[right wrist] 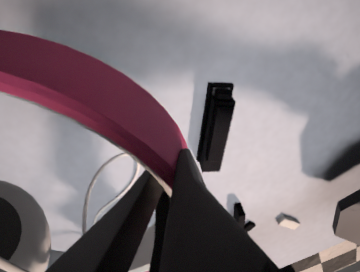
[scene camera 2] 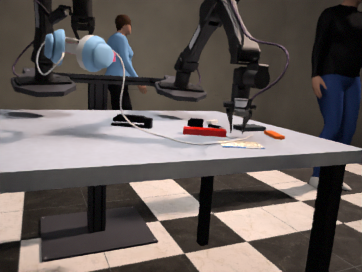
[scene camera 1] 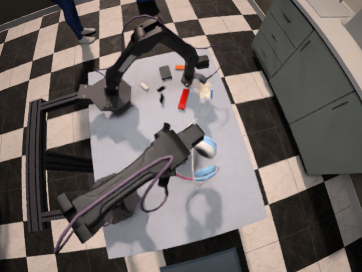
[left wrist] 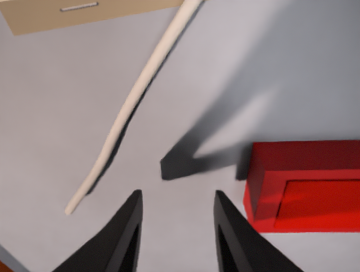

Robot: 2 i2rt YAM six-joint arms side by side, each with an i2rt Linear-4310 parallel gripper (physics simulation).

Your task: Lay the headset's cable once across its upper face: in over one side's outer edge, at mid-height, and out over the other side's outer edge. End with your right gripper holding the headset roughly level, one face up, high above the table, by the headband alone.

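Frame: origin at the left arm's base, x back, y right, z up, level; centimetres.
Seen in the pictures: left gripper, fingertip midpoint: [scene camera 2: 236, 133] [scene camera 1: 186, 84] [left wrist: 178, 199]; right gripper, fingertip midpoint: [right wrist: 176, 162]; left arm's base, link origin: [scene camera 2: 180, 87] [scene camera 1: 111, 92]; right arm's base, link origin: [scene camera 2: 44, 81].
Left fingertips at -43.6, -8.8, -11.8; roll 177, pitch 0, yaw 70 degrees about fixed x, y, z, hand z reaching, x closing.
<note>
Offsets run from my left fingertips to a thing's top centre, as dx, dy, dz. "*": to the spot under its first point.
The headset with blue ear cups [scene camera 1: 207, 146] [scene camera 2: 96, 53] hangs high above the table. My right gripper [scene camera 2: 82, 33] [right wrist: 176, 162] is shut on its pink headband {* +10.7, +53.3, +24.2} [right wrist: 100, 90]. The pale cable {* -0.9, +37.2, +12.3} [scene camera 2: 124, 90] leaves the right-hand cup beside a pink patch and drops to the table. Another pale loop hangs around the left-hand cup in scene camera 2; how it crosses the faces is partly hidden. The cable's free end part {* -5.1, -0.1, -0.7} [left wrist: 131, 102] lies on the table, left of and apart from my left gripper [scene camera 2: 237, 131] [left wrist: 178, 199], which is slightly open, empty and low.
A red box {+2.8, +10.1, +0.9} [scene camera 1: 183, 99] [scene camera 2: 204, 131] [left wrist: 315, 200] lies beside the left gripper. A card {-11.9, +3.8, -1.0} [scene camera 1: 205, 90] [scene camera 2: 243, 145] lies near the table's edge. A black stapler {+16.1, +32.5, +2.9} [scene camera 2: 132, 121] [right wrist: 217, 127], an orange block {+1.1, -14.5, -0.1} [scene camera 1: 179, 67] [scene camera 2: 274, 134] and a dark box {+13.7, -11.2, +0.4} [scene camera 1: 165, 72] are also there.
</note>
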